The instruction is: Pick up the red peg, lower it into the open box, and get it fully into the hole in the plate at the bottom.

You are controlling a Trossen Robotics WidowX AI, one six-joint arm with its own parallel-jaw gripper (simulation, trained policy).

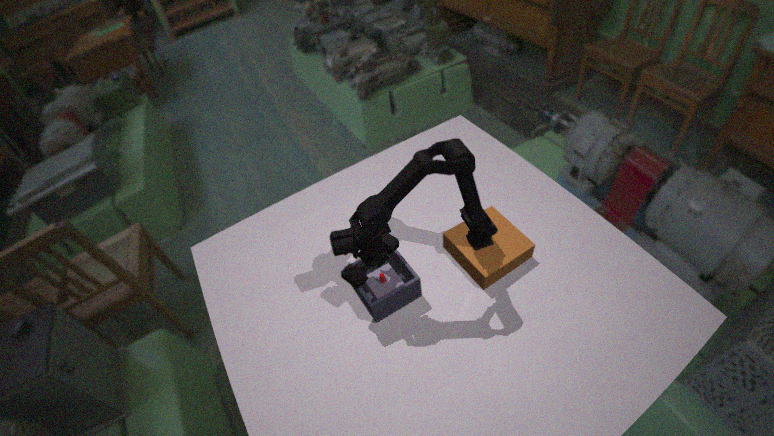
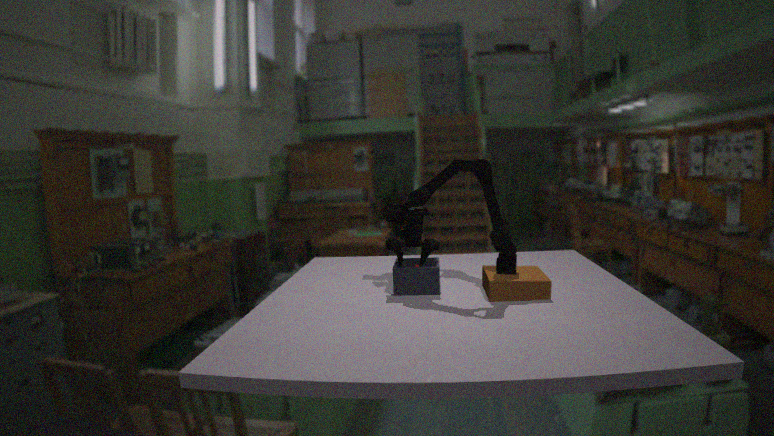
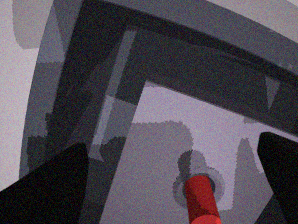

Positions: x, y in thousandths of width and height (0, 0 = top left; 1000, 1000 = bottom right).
Labels:
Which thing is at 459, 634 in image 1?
My gripper.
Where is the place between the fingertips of my gripper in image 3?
At 592, 663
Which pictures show the light grey plate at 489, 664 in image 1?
Image 1 and image 3 only.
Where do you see a light grey plate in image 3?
At 602, 587

